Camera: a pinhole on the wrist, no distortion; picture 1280 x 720 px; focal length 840.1 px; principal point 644.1 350.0 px. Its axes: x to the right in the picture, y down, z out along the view. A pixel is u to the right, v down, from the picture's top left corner.
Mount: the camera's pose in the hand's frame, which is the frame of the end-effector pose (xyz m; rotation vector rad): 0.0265 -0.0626 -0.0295 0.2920 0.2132 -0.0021
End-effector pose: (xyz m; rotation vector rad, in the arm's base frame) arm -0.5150 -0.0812 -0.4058 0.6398 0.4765 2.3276
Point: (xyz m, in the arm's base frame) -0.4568 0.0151 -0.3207
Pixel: 626 641
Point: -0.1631 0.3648 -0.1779
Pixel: 654 106
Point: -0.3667 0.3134 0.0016
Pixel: 885 447
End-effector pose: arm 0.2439 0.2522 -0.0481 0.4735 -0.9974 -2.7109
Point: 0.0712 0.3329 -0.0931
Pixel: 1204 314
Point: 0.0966 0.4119 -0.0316
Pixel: 704 349
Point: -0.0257 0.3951 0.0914
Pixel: 856 660
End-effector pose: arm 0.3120 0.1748 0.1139 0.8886 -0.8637 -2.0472
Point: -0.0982 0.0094 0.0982
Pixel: 1233 559
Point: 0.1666 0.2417 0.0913
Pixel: 451 377
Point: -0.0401 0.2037 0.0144
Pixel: 880 177
